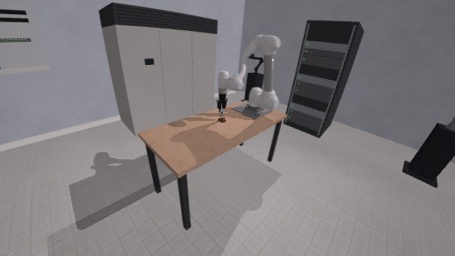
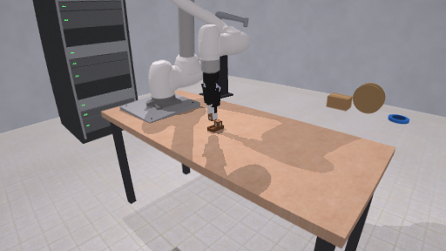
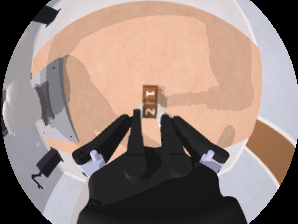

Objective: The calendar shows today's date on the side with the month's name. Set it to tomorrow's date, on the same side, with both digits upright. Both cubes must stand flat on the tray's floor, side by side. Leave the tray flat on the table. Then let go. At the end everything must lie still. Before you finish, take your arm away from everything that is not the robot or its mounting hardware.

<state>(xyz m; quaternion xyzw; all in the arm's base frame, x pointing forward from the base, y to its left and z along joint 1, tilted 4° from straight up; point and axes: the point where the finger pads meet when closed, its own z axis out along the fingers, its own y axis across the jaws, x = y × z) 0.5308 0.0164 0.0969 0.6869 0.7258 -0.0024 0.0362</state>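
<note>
Right now my hand is 2 cm to the right of the small brown wooden tray and 9 cm above it.
</note>
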